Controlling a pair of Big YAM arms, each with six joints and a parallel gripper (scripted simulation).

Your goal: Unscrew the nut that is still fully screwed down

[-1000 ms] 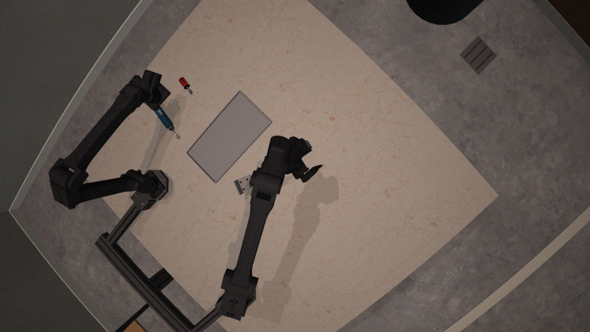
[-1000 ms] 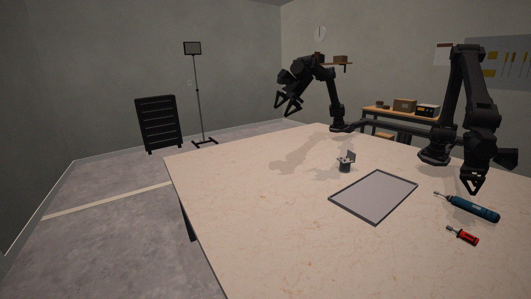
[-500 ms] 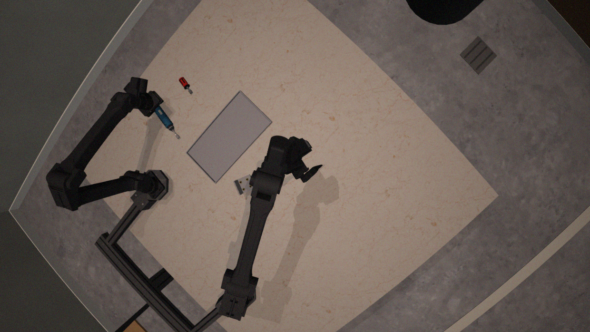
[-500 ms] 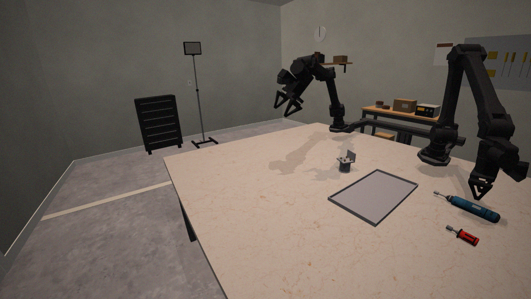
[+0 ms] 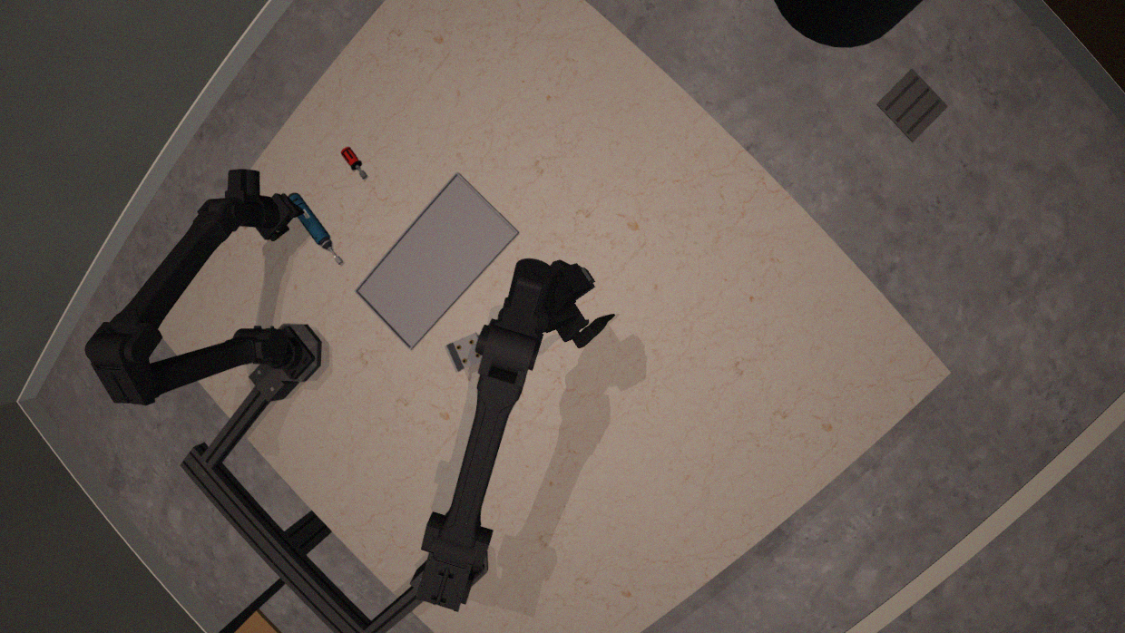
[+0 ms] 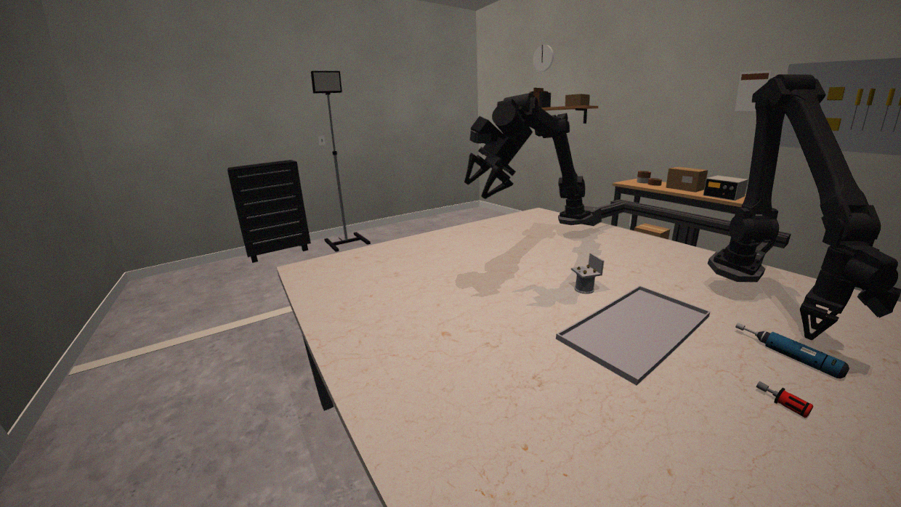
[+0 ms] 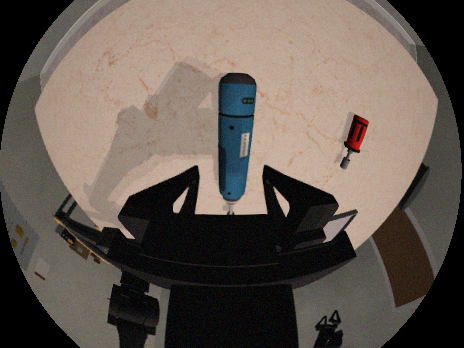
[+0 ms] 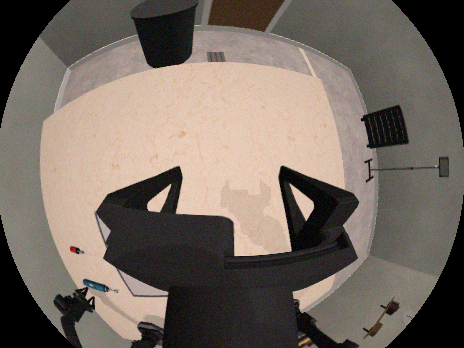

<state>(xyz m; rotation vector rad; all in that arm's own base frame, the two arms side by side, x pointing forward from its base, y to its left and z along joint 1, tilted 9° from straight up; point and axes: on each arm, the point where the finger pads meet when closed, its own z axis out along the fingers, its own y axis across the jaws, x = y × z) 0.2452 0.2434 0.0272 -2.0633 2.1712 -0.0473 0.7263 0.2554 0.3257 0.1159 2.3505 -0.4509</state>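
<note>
The grey bracket lies 36 cm behind my right hand, 9 cm to the left of it and 28 cm below it. Also, from my right hand: flat grey tray: 31 cm behind, 32 cm to the left, 35 cm below; joint module: 35 cm behind, 9 cm to the left, 32 cm below; red-handled screwdriver: 31 cm behind, 66 cm to the left, 34 cm below.
</note>
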